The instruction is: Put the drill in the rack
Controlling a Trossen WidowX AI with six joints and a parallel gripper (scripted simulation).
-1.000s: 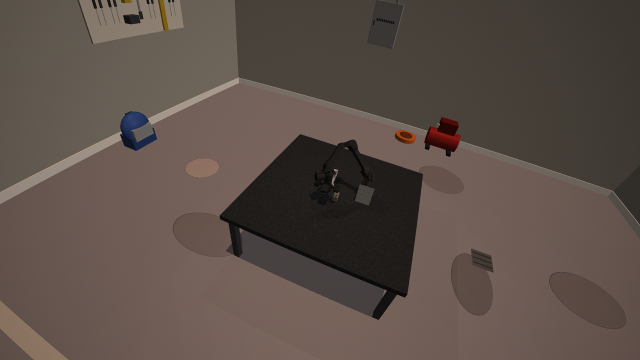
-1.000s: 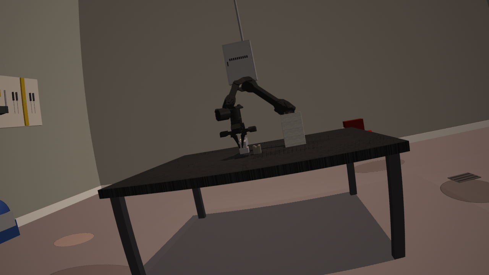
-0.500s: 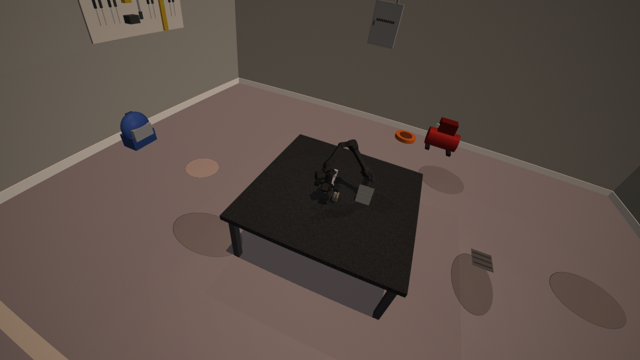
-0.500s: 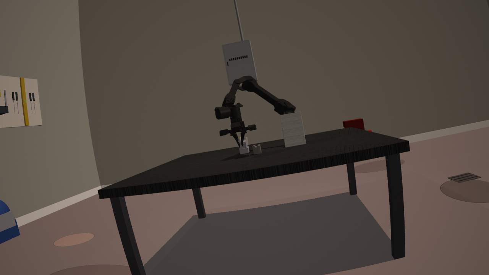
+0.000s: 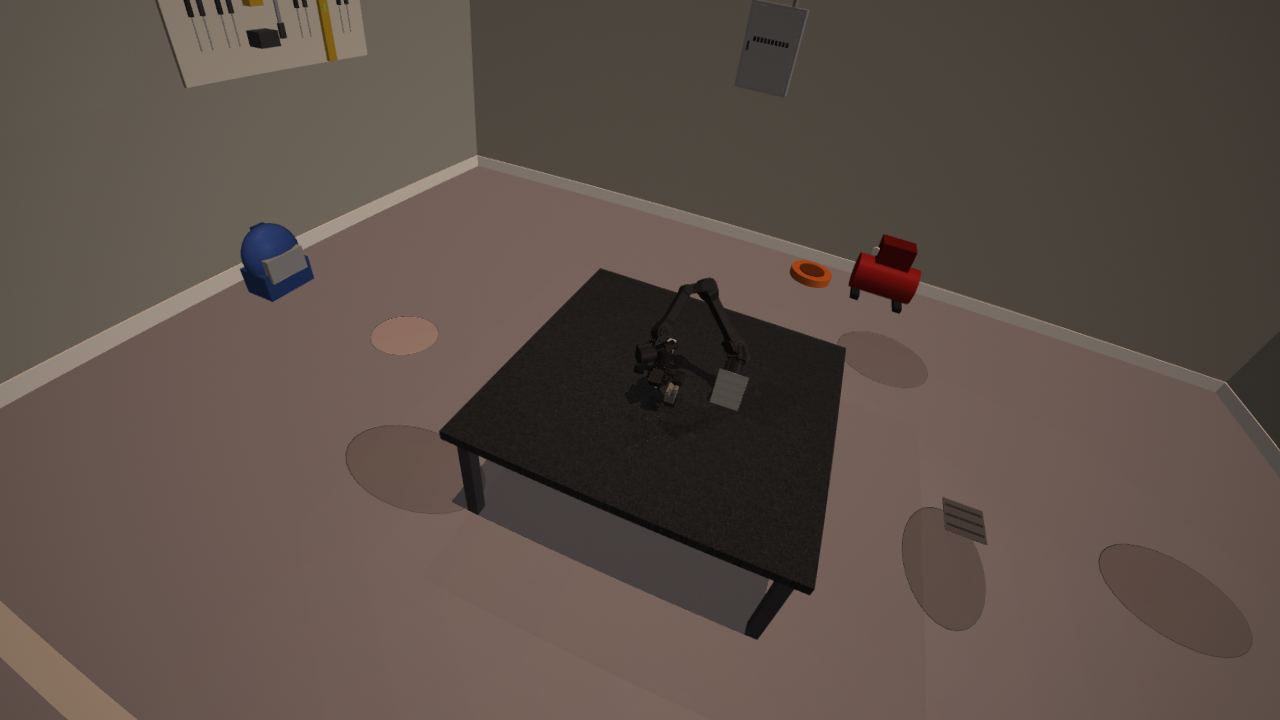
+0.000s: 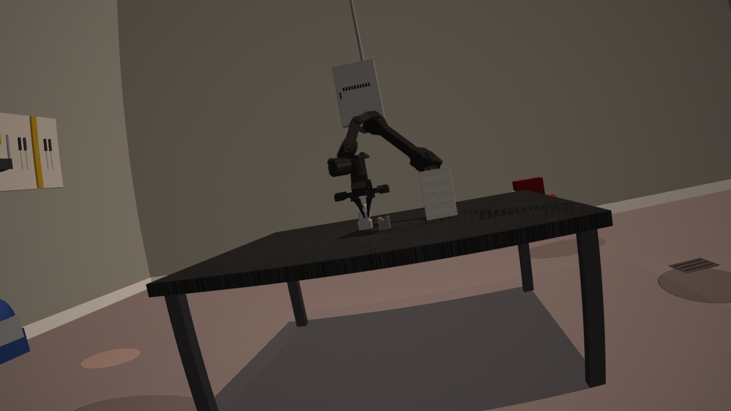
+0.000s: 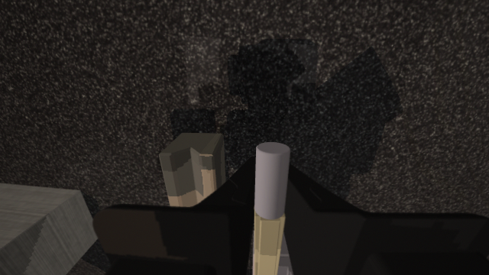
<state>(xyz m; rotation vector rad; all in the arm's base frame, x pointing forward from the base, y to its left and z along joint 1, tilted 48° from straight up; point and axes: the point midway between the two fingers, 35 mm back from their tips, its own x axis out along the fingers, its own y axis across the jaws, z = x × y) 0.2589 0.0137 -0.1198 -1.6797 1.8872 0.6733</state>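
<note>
Now: gripper tip 6 cm past the v-shaped rack, 3 cm to the left of it and 3 cm above it. From my gripper tip the other things lie so: thin dark drill: 1 cm ahead, 24 cm to the right; grey block: 1 cm ahead, 20 cm to the right, 1 cm below.
</note>
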